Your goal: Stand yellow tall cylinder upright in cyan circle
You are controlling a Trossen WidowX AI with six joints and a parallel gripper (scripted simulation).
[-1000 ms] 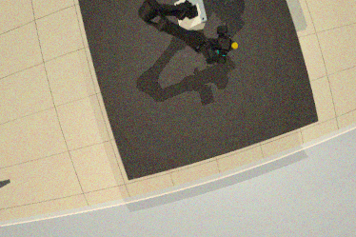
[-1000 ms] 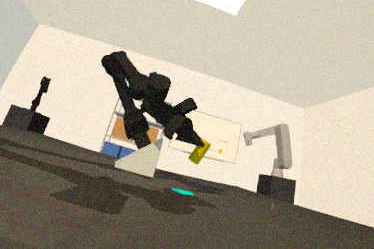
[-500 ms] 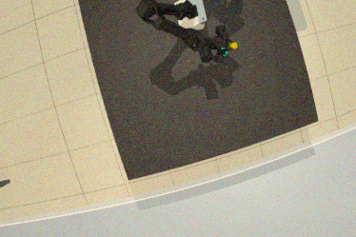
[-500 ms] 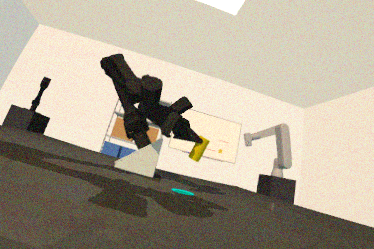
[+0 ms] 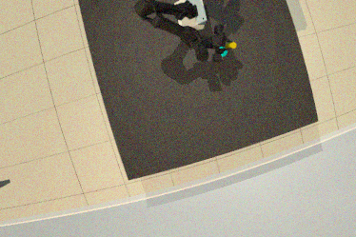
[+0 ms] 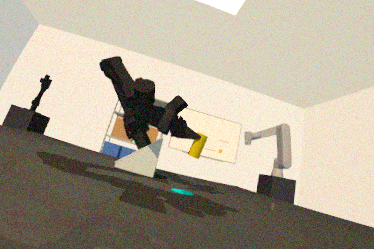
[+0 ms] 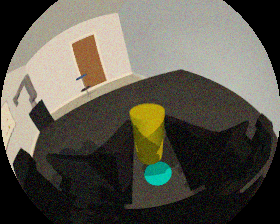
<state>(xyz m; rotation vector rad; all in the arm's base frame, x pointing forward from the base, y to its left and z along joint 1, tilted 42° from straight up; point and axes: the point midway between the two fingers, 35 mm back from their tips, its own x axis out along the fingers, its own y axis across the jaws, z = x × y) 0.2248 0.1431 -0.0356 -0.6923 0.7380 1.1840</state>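
Right now the cyan circle is 150 mm below my gripper tip and 10 mm to the right of it. Also, from my gripper tip: yellow tall cylinder (20 mm below).
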